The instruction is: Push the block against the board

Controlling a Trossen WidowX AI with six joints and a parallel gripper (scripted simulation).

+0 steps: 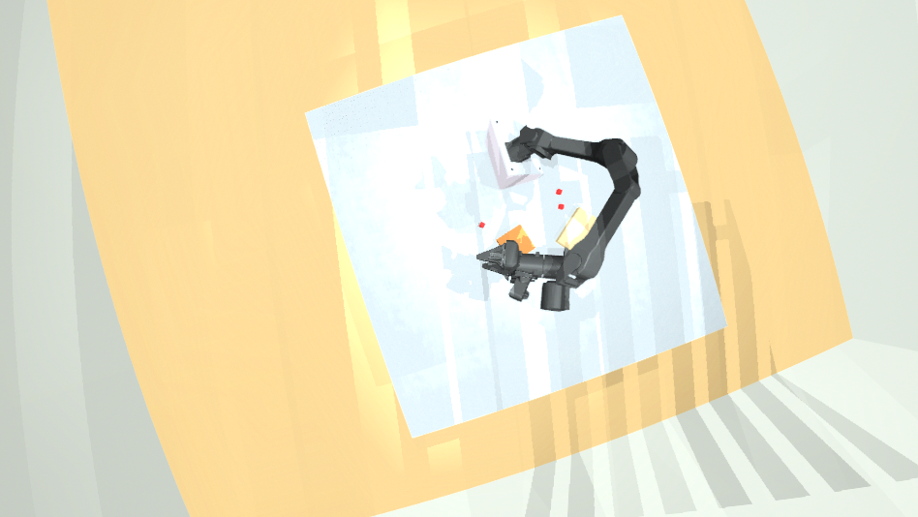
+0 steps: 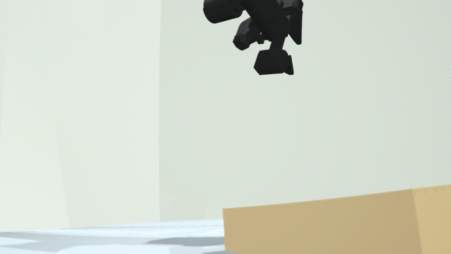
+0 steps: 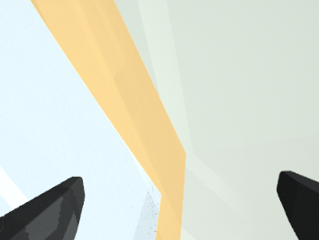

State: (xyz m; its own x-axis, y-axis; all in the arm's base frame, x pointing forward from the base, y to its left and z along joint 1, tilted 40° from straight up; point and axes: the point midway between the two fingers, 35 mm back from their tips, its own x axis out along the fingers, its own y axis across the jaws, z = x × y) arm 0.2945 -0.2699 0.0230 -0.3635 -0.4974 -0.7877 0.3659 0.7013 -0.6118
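Right now the board is 20 mm ahead of my gripper tip, 400 mm to the left of it and 320 mm below it. The rest, counted from my gripper tip: orange square block (10 mm behind, 160 mm to the left, 320 mm below).
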